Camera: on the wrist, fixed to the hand. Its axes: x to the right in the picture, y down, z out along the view.
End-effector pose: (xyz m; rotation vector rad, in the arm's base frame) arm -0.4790 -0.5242 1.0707 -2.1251 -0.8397 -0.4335
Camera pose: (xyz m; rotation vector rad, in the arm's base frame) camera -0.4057 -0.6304 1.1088 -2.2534 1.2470 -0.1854
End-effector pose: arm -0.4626 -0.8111 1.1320 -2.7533 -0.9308 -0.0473
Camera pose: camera -0.3871 -0.8788 1.2203 2.6653 -1.4040 0.5321
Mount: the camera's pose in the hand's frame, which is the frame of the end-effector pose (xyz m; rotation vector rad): 0.0292 0.0791 -0.1048 -0.4583 0.4281 1.5482
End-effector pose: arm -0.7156 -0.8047 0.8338 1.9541 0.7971 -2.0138
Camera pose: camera -0.5881 -0.8094 0.7912 1.6963 -0.2619 -0.4617
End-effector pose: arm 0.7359 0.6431 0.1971 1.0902 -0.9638 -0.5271
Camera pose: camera 0.8336 0.7045 0.2662 -0.1466 -0.9476 0.7155
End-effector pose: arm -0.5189 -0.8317 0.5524 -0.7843 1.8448 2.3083
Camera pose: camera -0.5384 -0.9578 0.5950 -0.2048 -0.9861 -1.3800
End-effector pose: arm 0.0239 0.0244 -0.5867 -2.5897 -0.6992 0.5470
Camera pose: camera 0.1262 -0.0513 -0.5432 2.5175 -1.3493 -0.1219
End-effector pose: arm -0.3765 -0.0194 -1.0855 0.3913 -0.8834 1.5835
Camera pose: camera -0.4343 0.0773 -1.1590 -1.2269 -1.2154 2.5283
